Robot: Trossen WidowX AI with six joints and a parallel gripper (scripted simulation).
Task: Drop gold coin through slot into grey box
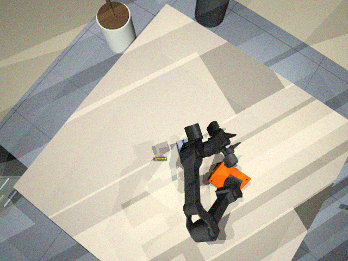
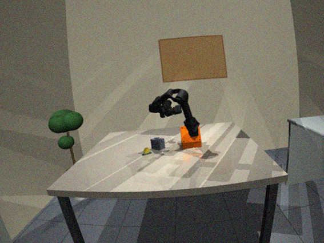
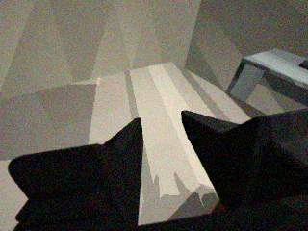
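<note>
Right now the thin gold coin is 26 cm ahead of my gripper tip, 21 cm to the left of it and 20 cm below it.
</note>
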